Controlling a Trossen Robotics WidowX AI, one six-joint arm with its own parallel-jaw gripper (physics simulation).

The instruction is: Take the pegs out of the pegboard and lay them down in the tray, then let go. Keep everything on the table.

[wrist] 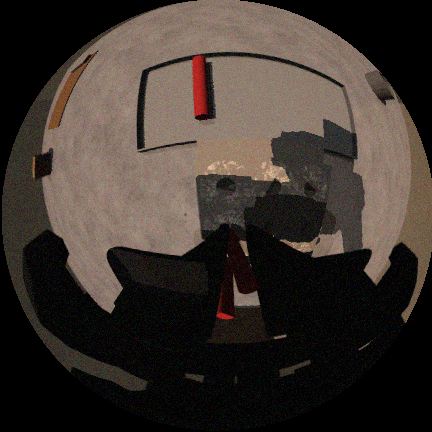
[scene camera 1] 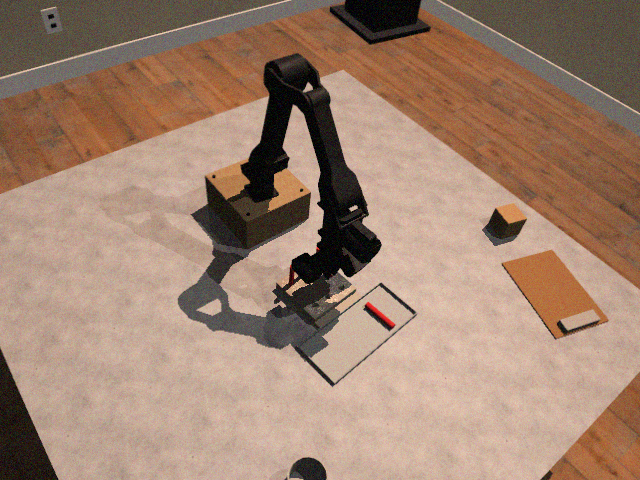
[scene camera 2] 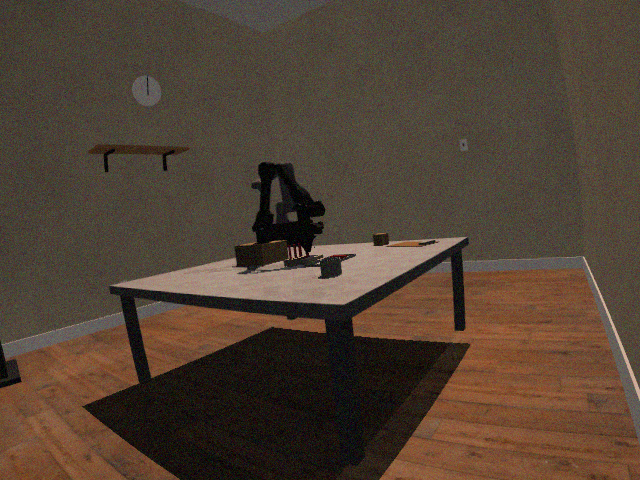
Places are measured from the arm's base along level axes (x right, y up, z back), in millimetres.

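Pixels of known places: gripper, fingertip midpoint: [wrist: 236, 229] [scene camera 1: 329, 276] [scene camera 2: 308, 252]; arm's base, link origin: [scene camera 1: 261, 190] [scene camera 2: 263, 242].
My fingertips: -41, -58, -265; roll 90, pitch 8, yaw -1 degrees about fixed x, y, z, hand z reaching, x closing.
Ahead of a thing's pixels: the offset from my fingertips to its top centre, as dx, dy, dz. "spot": to the spot under its first point.
The pegboard @(+31, -17, -7) [scene camera 1: 338, 285] [wrist: 215, 205] lies next to the arm's base, mostly in shadow. My gripper [scene camera 1: 316, 279] [wrist: 236, 229] is low over it, shut on a dark red peg @(-2, +46, +13) [wrist: 243, 275] that stands between the fingers. The fingers hide its foot, so I cannot tell whether it is still in its hole. Another peg @(+1, +45, +52) [wrist: 226, 300] shows behind it, with a bright red end. Red pegs @(+42, +45, +44) [scene camera 2: 297, 252] also show upright beside the gripper in scene camera 2. The shallow tray @(+3, -30, -135) [scene camera 1: 356, 341] [wrist: 280, 90] adjoins the board. One red peg @(-57, -23, -127) [scene camera 1: 379, 315] [wrist: 200, 90] lies flat in it.
The wooden base box [scene camera 1: 279, 224] [scene camera 2: 261, 253] carries the arm. A wooden cube @(-520, +20, -54) [scene camera 1: 506, 221] [scene camera 2: 381, 239] and a brown board @(-485, -25, -269) [scene camera 1: 547, 289] with a pale block @(spot: -459, -25, -364) [scene camera 1: 578, 321] are at the right in scene camera 1. A grey cup @(+266, +15, -360) [scene camera 1: 308, 472] [scene camera 2: 330, 267] stands near the opposite edge.
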